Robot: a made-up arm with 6 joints. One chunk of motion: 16 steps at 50 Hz.
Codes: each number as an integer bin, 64 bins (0 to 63) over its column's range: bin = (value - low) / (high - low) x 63, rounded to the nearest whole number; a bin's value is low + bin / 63 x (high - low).
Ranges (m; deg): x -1..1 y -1..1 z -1..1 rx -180..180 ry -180..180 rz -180..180
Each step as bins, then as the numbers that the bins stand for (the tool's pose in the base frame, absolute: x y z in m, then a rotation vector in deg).
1 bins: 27 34 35 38 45 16
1 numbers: -0.1429 0.0794 0.1111 37.14 77.14 -88.57
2 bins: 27 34 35 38 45 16
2 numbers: -0.1429 0.0794 0.1111 37.14 77.14 -88.57
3 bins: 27 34 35 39 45 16
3 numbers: -0.1429 0.0794 0.1111 42.86 77.14 -88.57
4 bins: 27 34 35 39 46 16
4 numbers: -0.1429 0.0794 0.1111 42.86 82.86 -88.57
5 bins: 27 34 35 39 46 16
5 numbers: -0.1429 0.0794 0.1111 42.86 82.86 -88.57
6 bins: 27 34 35 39 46 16
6 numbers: -0.1429 0.0794 0.1111 42.86 82.86 -88.57
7 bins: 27 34 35 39 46 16
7 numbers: -0.1429 0.0794 0.1111 42.86 82.86 -88.57
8 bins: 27 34 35 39 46 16
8 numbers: -0.1429 0.0794 0.1111 42.86 82.86 -88.57
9 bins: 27 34 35 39 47 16
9 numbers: -0.1429 0.0794 0.1111 42.86 88.57 -88.57
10 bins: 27 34 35 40 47 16
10 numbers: -0.1429 0.0794 0.1111 48.57 88.57 -88.57
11 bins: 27 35 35 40 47 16
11 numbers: -0.1429 0.1111 0.1111 48.57 88.57 -88.57
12 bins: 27 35 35 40 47 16
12 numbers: -0.1429 0.1111 0.1111 48.57 88.57 -88.57
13 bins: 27 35 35 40 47 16
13 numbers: -0.1429 0.1111 0.1111 48.57 88.57 -88.57
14 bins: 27 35 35 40 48 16
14 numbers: -0.1429 0.1111 0.1111 48.57 94.29 -88.57
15 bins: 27 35 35 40 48 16
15 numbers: -0.1429 0.1111 0.1111 48.57 94.29 -88.57
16 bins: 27 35 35 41 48 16
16 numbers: -0.1429 0.1111 0.1111 54.29 94.29 -88.57
